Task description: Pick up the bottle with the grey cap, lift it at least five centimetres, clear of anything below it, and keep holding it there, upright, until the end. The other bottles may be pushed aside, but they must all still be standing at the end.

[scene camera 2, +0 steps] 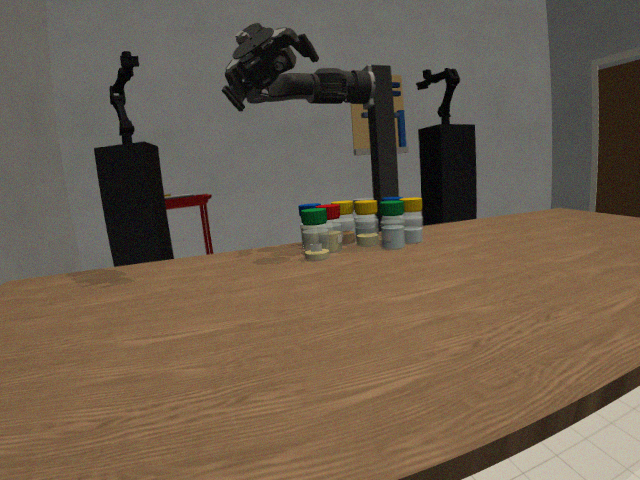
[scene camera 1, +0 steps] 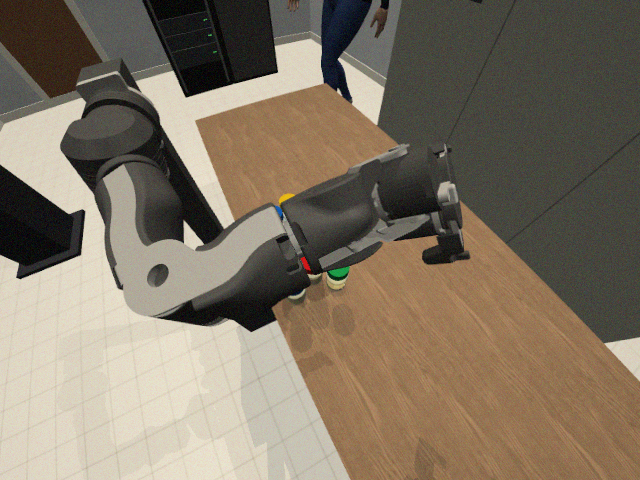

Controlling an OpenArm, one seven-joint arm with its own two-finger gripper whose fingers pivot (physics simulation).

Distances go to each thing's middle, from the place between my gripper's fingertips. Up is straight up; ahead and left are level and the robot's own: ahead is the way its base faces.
I see the green-capped bottle point(scene camera 2: 315, 233) 11 cm behind my hand, 8 cm to the left of it and 30 cm below it.
